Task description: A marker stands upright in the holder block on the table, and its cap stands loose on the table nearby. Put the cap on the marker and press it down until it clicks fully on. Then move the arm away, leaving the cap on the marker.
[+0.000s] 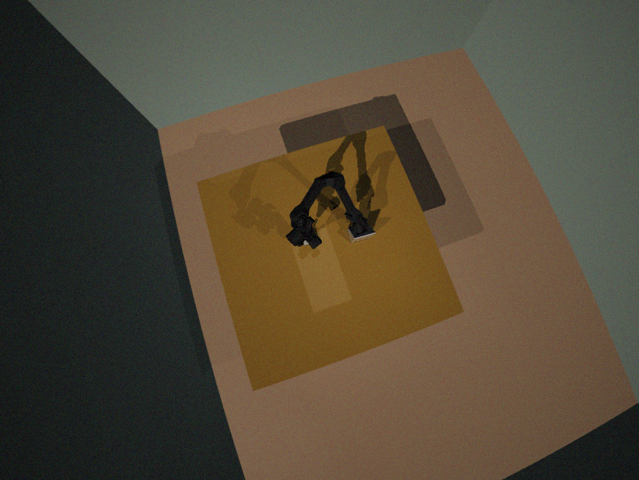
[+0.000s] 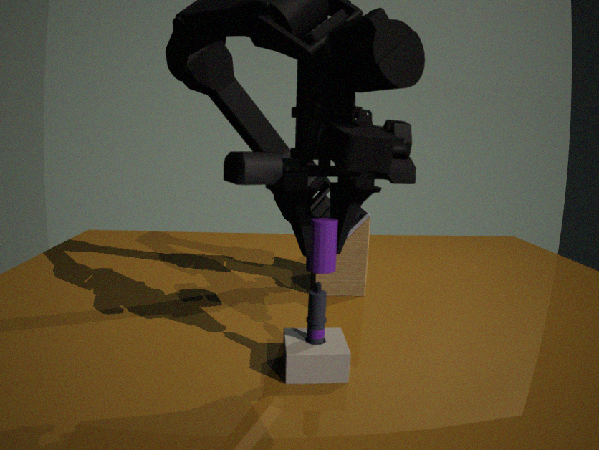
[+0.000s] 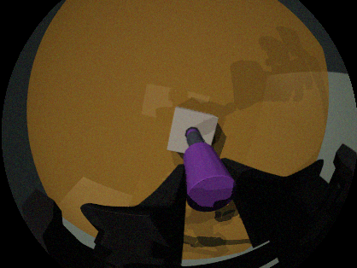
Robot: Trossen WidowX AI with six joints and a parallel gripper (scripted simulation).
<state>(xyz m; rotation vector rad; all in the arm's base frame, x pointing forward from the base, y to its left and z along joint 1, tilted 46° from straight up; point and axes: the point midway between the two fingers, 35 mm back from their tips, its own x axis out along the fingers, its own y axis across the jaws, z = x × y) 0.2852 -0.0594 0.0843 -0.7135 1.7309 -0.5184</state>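
Right now my gripper tip is 110 mm above the grey holder block. From my gripper tip the other things lie so: purple cap 10 mm above.
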